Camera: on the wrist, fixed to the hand. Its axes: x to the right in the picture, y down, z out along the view.
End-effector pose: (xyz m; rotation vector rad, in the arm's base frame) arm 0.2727 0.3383 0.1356 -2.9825 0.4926 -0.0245
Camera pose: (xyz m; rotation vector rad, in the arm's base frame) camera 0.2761 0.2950 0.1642 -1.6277 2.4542 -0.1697
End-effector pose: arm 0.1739 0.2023 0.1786 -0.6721 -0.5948 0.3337
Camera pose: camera 0.2039 0.2210 0.1405 -0.9154 0.2980 1.7695
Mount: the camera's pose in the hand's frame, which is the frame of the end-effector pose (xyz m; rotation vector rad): 0.0170 0.0362 -0.0332 0.1444 0.1917 1.6235
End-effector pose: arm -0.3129 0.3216 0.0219 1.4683 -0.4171 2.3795
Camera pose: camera -0.3618 0.3040 0.0199 -0.4404 0.9698 -1.7618
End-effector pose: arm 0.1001 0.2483 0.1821 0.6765 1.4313 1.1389
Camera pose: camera 0.0577 0.2680 0.2049 -1.9338 -0.8759 -2.2125
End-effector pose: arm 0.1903 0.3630 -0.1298 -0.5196 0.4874 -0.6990
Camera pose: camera 0.1995 0.3653 -0.1809 0.1786 0.8318 0.7841
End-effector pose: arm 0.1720 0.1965 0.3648 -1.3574 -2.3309 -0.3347
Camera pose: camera 0.2039 0.2139 0.4020 -2.3912 -0.5433 0.2148
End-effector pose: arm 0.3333 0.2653 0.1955 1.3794 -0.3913 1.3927
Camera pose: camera 0.2912 0.2870 0.2168 -0.7823 1.3422 -2.5477
